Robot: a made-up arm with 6 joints.
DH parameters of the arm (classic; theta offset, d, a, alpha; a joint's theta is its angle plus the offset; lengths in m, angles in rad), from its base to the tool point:
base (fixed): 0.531 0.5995 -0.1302 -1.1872
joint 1: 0 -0.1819 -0.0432 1.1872
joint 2: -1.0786 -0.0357 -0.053 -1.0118
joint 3: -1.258 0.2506 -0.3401 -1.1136
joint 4: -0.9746 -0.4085 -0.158 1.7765
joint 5: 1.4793 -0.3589 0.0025 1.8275
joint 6: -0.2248 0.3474 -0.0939 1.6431
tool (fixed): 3.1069 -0.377 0 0
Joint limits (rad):
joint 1: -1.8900..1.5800
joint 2: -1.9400..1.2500
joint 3: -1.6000..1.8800
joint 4: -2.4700..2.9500
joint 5: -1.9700..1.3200
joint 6: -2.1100..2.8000
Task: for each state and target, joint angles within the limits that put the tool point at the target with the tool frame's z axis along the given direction. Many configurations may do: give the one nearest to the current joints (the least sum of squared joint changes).
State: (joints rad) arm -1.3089 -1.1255 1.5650 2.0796 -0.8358 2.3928
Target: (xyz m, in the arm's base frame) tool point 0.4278 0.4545 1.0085 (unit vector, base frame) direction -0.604 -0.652 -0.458
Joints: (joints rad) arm -1.4195 -1.8101 0.9960 1.2332 -0.4628 2.6843
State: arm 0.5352 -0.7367 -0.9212 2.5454 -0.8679 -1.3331
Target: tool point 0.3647 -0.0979 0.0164 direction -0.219 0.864 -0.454
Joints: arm -0.1566 -0.0928 -0.7843 2.9300 -0.2037 -1.0613
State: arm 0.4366 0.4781 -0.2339 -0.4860 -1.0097 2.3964
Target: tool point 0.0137 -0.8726 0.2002 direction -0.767 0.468 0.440
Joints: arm -0.0723 0.9691 -0.1566 0.2447 -1.1017 2.7110
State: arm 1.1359 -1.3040 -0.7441 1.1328 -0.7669 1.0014
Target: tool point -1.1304 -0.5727 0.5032 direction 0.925 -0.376 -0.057
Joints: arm 1.5422 -0.4031 -0.4196 1.7371 -0.7337 1.4365
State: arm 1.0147 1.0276 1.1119 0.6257 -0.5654 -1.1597
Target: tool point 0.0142 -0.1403 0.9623 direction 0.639 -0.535 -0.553
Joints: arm 0.7879 1.2130 0.9852 0.0749 -0.1882 -0.6792
